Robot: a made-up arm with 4 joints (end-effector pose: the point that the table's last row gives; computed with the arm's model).
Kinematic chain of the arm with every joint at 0, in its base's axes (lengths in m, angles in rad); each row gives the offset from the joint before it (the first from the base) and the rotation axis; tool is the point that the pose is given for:
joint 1: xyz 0 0 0.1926 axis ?
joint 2: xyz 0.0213 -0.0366 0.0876 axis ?
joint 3: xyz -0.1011 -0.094 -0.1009 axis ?
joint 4: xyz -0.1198 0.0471 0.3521 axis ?
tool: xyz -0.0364 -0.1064 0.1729
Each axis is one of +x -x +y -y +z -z.
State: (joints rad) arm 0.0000 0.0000 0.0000 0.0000
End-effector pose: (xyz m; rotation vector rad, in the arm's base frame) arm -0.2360 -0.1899 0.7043 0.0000 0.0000 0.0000
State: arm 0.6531 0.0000 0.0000 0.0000
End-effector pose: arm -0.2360 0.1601 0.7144 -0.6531 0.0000 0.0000
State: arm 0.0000 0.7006 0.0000 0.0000
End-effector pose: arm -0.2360 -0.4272 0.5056 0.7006 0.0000 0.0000
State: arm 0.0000 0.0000 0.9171 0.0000
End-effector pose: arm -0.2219 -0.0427 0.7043 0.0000 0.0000 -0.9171
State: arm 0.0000 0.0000 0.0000 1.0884
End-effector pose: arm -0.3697 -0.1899 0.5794 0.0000 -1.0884 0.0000
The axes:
joint 1: -x
joint 2: +x
joint 3: -z
joint 4: -y

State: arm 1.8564 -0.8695 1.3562 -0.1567
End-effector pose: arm -0.1652 0.2495 -0.1960 -2.0860 -1.6680 -0.5251
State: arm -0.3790 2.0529 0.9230 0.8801
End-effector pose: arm -0.2938 -0.3522 0.0666 1.7081 0.6039 -1.2253
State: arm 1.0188 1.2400 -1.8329 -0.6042
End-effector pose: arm -0.0092 -0.1607 0.6456 -0.3947 0.2231 1.7891
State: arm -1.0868 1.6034 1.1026 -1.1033
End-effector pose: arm -0.1245 -0.1291 -0.1842 -2.2649 -1.5758 -0.9882
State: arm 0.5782 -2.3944 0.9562 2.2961
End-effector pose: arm -0.2580 -0.0193 0.1689 1.0138 0.6525 -2.0126
